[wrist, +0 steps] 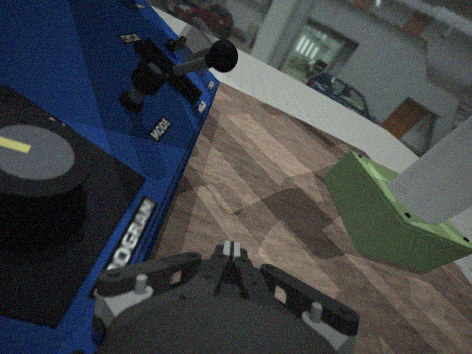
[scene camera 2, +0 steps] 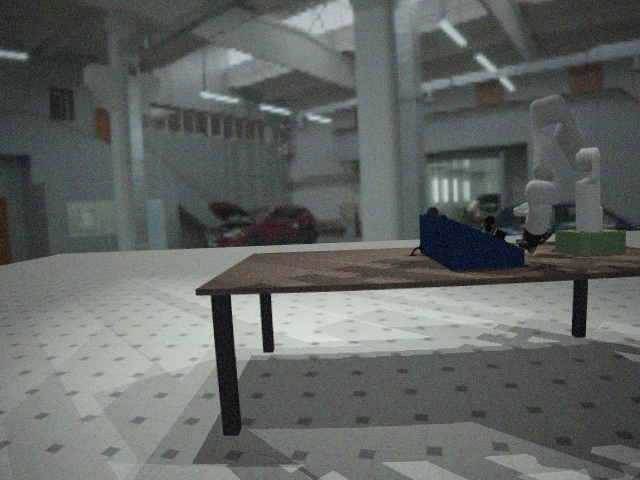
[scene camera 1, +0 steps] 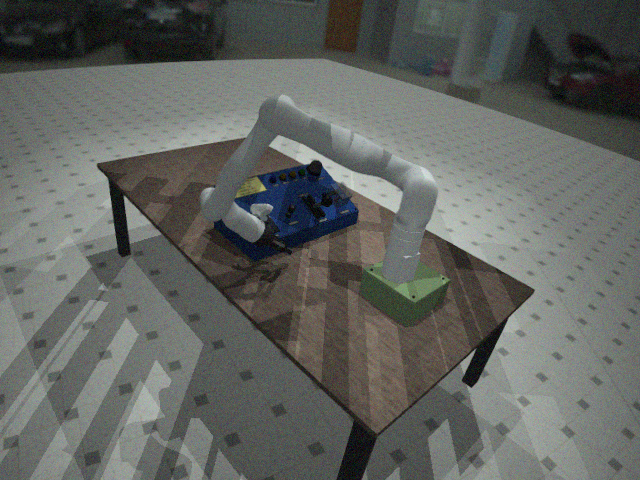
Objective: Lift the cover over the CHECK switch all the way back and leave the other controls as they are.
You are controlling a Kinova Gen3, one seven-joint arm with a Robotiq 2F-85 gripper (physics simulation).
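Frame: origin at the arm's base, x left, y back, z up, level; metres.
Seen in the pictures: gripper, fingertip midpoint: (wrist: 230, 251) (scene camera 2: 530, 251) (scene camera 1: 290, 253); arm's base at its link origin: (wrist: 410, 201) (scene camera 2: 588, 231) (scene camera 1: 396, 273).
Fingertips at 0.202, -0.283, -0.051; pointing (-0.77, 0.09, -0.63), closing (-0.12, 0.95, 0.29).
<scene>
Offsets run from my fingertips to a thing's middle, as dx, dy, dz. "spot": to the spot under its first point. Level surfaces: height alone.
The blue control console {spot: -0.250, -0.117, -0.007} (scene camera 1: 333, 225) (scene camera 2: 465, 250) (wrist: 95, 65) stands on the table. The clear cover {-0.307, -0.181, +0.081} (scene camera 1: 343, 191) (wrist: 196, 39) is at the console's far right corner in scene camera 1, and at the top behind the ball-ended lever in the wrist view. It is small and dim; its exact angle and the CHECK switch under it are hard to make out. My gripper (scene camera 1: 289, 251) (scene camera 2: 530, 249) (wrist: 230, 251) is shut and empty. It is low beside the console's front edge, near the PROGRAM dial {+0.049, -0.123, +0.067} (wrist: 37, 152), well apart from the cover.
The ball-ended lever (wrist: 222, 56) sticks up between my gripper and the cover. The MODE switch {-0.069, -0.146, +0.065} (scene camera 1: 291, 210) (wrist: 146, 79) stands nearer. Coloured buttons and a large black knob {spot: -0.269, -0.319, +0.140} (scene camera 1: 314, 168) line the console's back. My green base block (scene camera 1: 398, 299) (scene camera 2: 589, 243) (wrist: 370, 220) stands on the table {dz -0.039} (scene camera 1: 330, 361).
</scene>
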